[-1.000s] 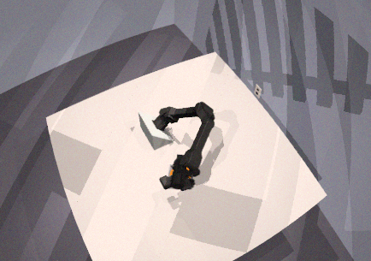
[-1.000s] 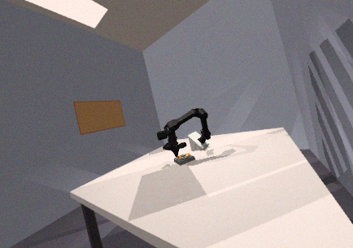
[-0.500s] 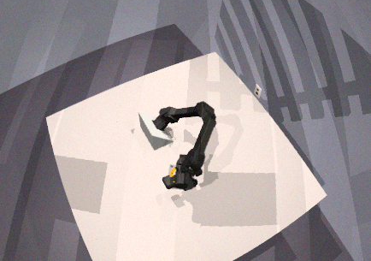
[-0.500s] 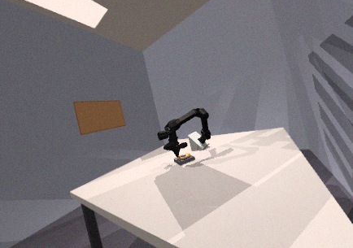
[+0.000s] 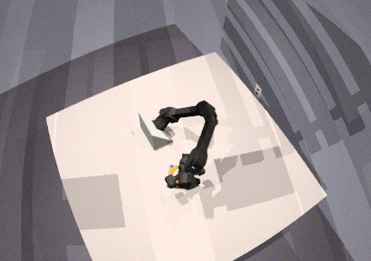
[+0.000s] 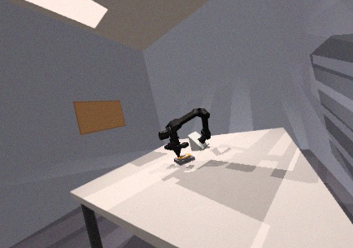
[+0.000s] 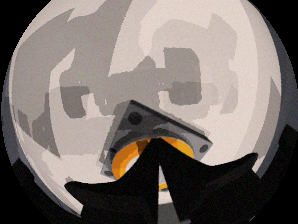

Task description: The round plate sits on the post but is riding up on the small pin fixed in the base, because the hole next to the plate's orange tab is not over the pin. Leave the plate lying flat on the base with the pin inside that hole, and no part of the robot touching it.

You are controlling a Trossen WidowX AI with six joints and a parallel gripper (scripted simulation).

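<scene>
The dark square base is 5 cm behind my gripper tip, 1 cm to the left of it and 2 cm below it.
</scene>
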